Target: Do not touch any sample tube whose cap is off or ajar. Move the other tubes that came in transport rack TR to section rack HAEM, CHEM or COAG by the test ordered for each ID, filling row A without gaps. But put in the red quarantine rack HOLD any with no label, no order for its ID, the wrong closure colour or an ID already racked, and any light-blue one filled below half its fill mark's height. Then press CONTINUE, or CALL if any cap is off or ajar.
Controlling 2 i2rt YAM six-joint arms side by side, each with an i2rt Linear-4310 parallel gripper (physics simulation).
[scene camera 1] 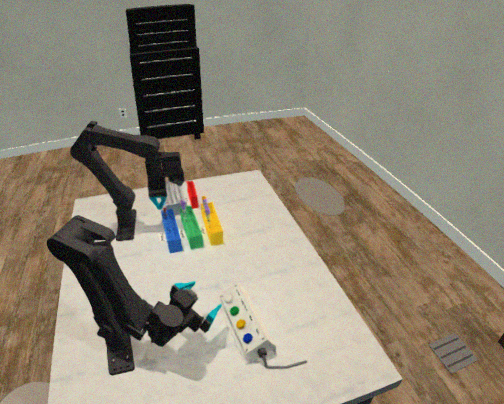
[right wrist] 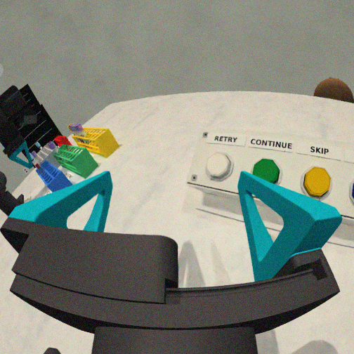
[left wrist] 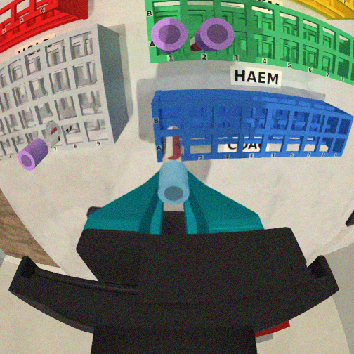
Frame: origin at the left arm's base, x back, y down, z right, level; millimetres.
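Seen in the pictures: left gripper, between the fingertips: (scene camera 1: 160, 208); right gripper, between the fingertips: (scene camera 1: 207, 294); left arm's base, origin of its link: (scene camera 1: 126, 225); right arm's base, origin of its link: (scene camera 1: 119, 343).
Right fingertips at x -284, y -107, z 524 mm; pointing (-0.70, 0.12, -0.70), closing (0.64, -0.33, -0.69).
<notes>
Offsets run from my right fingertips to a thing's top centre.
My left gripper (left wrist: 173, 177) (scene camera 1: 158, 204) is shut on a light-blue-capped tube (left wrist: 173, 182). Its lower end shows at hole A1 of the blue COAG rack (left wrist: 156, 107) (scene camera 1: 174, 244); I cannot tell how deep it is. Two purple-capped tubes, one (left wrist: 169, 35) in A1 and one (left wrist: 214, 34) in A2, stand in the green HAEM rack (left wrist: 220, 58) (scene camera 1: 195, 241). A purple-capped tube (left wrist: 32, 154) leans out of the front row of the grey transport rack (left wrist: 112, 80). My right gripper (right wrist: 174, 178) (scene camera 1: 206, 296) is open and empty near the CONTINUE button (right wrist: 266, 171) (scene camera 1: 234, 311).
The yellow CHEM rack {dx -57, dy +49, dz -435 mm} (scene camera 1: 216, 236) stands right of the green one in the scene view, with purple-capped tubes at its far end. The red HOLD rack {dx +2, dy +49, dz -658 mm} (scene camera 1: 193, 195) (left wrist: 75, 11) stands behind. The button box {dx -94, dy +23, dz +60 mm} (scene camera 1: 256, 345) (right wrist: 200, 172) has a cable at its near end.
</notes>
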